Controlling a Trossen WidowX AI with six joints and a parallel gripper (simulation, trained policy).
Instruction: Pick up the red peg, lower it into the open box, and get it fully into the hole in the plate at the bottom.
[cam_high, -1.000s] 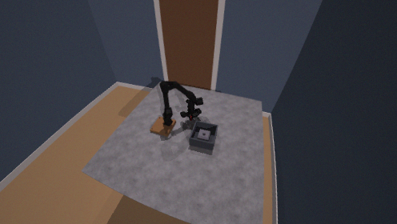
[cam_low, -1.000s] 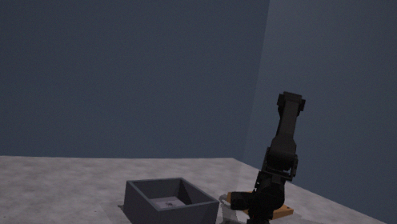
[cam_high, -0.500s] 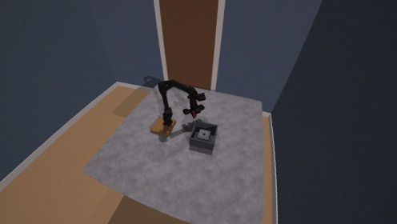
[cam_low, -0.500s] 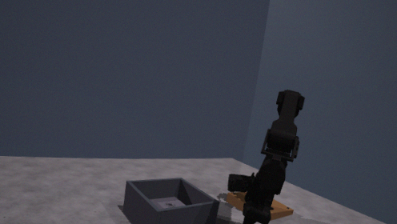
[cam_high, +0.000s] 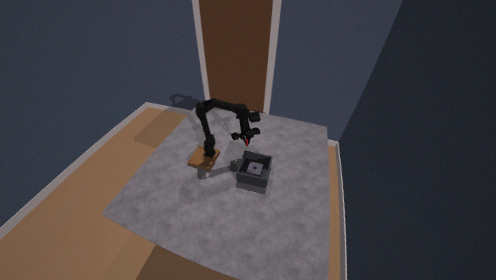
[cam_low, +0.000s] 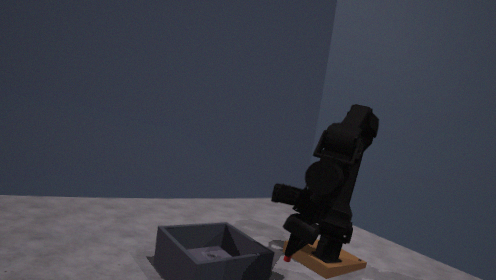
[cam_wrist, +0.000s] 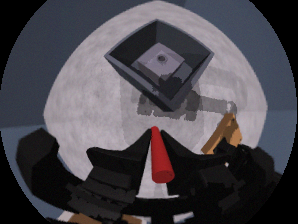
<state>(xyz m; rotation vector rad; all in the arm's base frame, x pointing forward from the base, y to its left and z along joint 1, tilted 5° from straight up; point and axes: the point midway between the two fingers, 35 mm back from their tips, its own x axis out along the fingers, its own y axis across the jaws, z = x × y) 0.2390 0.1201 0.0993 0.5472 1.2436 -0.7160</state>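
The plate is 110 mm ahead of my gripper tip, 120 mm to the right of it and 70 mm below it. Round my gripper tip: red peg (30 mm above); dark grey box (110 mm ahead, 120 mm to the right, 90 mm below).
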